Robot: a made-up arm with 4 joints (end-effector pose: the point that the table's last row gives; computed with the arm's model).
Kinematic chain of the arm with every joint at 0, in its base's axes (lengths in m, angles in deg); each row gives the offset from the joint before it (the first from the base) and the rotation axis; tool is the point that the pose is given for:
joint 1: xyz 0 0 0.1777 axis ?
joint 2: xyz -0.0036 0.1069 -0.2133 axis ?
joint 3: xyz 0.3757 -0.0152 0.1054 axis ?
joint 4: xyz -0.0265 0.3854 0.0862 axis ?
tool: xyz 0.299 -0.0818 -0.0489
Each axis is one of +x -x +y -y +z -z.
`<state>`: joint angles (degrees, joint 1 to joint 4).
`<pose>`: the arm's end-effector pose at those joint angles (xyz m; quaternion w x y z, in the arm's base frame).
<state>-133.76 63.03 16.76 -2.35</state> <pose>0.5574 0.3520 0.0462 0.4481 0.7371 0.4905 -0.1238</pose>
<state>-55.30 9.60 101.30 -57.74</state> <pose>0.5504 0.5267 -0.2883 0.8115 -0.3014 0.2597 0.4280</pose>
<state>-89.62 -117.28 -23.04 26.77</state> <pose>-0.3880 0.0077 0.7381 0.4459 0.5298 -0.3557 0.6276</pose>
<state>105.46 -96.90 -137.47 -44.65</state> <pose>0.3552 0.0132 -0.6293 0.7382 0.4116 0.5210 -0.1192</pose>
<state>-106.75 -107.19 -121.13 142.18</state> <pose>0.1546 -0.1607 0.3608 0.6774 0.0805 0.5458 0.4866</pose>
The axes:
joint 1: -x
joint 2: -z
joint 3: -x
joint 4: -z

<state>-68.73 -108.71 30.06 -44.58</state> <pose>-0.6459 0.5183 0.5592 0.3082 -0.0555 -0.6441 0.6980</pose>
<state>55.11 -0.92 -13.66 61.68</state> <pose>0.4145 0.0550 0.0080 0.8064 -0.3062 -0.1775 -0.4738</pose>
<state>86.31 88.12 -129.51 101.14</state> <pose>-0.1092 -0.0553 0.2822 0.5895 0.6791 -0.2159 -0.3803</pose>
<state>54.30 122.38 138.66 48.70</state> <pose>-0.3231 -0.3222 0.2723 0.3173 0.6788 -0.3386 0.5691</pose>
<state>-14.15 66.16 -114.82 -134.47</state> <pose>-0.2203 -0.3146 0.5851 0.4609 -0.0948 -0.8599 0.1980</pose>
